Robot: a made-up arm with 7 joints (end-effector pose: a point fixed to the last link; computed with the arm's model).
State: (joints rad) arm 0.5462 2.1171 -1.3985 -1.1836 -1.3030 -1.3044 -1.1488
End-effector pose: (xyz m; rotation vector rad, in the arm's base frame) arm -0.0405 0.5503 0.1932 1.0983 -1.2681 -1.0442
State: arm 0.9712 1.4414 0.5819 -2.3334 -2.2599 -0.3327 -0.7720
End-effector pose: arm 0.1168 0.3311 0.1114 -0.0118 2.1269 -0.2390
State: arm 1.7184 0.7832 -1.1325 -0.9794 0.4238 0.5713 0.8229
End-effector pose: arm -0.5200 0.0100 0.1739 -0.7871 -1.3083 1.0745
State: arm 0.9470 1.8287 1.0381 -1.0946 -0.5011 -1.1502 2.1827
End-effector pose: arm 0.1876 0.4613 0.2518 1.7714 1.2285 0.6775
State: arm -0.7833 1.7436 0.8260 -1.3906 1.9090 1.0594 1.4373
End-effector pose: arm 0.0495 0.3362 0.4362 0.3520 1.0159 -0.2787
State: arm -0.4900 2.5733 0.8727 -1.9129 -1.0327 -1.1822 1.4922
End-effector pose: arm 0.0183 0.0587 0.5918 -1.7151 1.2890 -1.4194
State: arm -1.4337 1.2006 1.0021 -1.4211 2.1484 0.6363 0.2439
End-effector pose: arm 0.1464 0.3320 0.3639 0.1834 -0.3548 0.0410
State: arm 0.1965 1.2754 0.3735 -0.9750 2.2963 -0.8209 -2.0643
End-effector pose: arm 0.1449 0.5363 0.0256 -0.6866 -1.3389 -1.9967
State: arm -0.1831 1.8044 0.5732 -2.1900 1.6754 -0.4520 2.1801
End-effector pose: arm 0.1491 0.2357 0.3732 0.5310 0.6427 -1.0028
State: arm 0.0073 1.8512 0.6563 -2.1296 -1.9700 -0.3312 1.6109
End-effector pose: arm 0.2180 0.2945 0.3838 -1.4208 1.1781 -2.1352
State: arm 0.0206 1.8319 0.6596 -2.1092 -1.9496 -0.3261 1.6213
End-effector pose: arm 0.2200 0.3035 0.3761 -1.4701 1.1278 -2.1701
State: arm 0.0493 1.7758 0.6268 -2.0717 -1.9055 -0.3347 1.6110
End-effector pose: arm 0.2290 0.3267 0.3458 -1.6187 1.0196 -2.1858
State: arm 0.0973 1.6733 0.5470 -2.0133 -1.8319 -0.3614 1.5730
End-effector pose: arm 0.2409 0.3633 0.2810 -1.8891 0.8340 -2.1552
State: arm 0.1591 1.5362 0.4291 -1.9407 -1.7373 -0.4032 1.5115
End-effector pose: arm 0.2433 0.3990 0.1829 -2.2405 0.5900 -2.0514
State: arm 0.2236 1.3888 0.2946 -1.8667 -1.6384 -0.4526 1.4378
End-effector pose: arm 0.2275 0.4171 0.0697 2.4660 -0.3180 1.7816
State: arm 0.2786 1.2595 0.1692 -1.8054 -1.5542 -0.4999 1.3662
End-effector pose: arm 0.1990 0.4131 -0.0307 2.5349 -0.1111 1.4691
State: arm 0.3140 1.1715 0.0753 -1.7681 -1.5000 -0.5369 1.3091
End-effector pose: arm 0.1731 0.3982 -0.0973 2.5477 -0.0096 1.2479
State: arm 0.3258 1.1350 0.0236 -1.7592 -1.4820 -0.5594 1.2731
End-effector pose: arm 0.1618 0.3871 -0.1257 2.5491 -0.0050 1.1419
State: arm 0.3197 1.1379 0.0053 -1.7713 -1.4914 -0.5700 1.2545
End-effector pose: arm 0.1643 0.3839 -0.1269 2.5578 -0.0636 1.1213
